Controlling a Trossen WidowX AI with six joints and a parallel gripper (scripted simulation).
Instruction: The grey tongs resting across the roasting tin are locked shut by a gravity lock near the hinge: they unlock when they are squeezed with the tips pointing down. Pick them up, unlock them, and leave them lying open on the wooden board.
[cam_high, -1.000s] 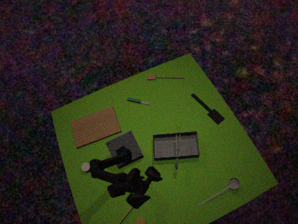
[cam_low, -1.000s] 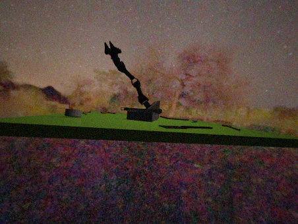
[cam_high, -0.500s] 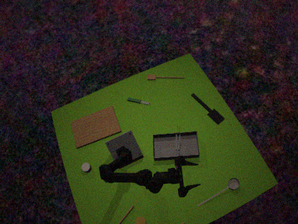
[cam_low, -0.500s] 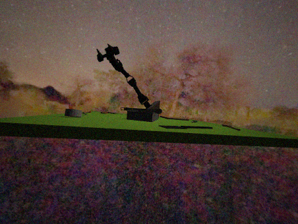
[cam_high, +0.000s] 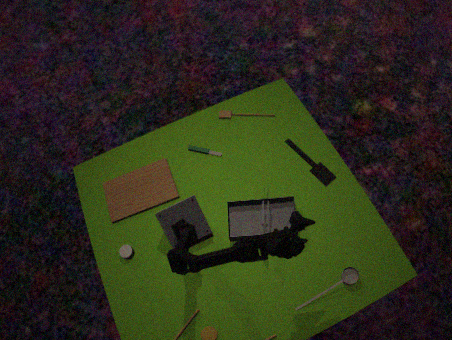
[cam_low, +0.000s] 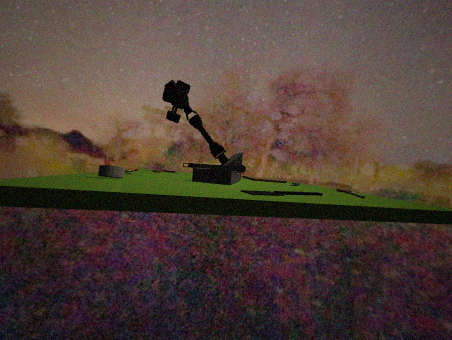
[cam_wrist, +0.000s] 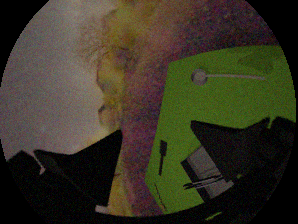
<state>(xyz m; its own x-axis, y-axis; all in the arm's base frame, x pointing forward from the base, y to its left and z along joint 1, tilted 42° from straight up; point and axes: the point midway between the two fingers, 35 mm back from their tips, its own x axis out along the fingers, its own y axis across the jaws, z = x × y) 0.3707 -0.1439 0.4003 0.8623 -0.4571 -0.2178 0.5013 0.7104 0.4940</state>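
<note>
Right now the roasting tin is 50 mm behind my gripper tip, 250 mm to the left of it and 300 mm below it. Round my gripper tip: small round dish 660 mm behind, 460 mm to the left, 310 mm below; then black spatula 320 mm ahead, 360 mm to the left, 330 mm below; then green-handled tool 70 mm behind, 720 mm to the left, 320 mm below.
</note>
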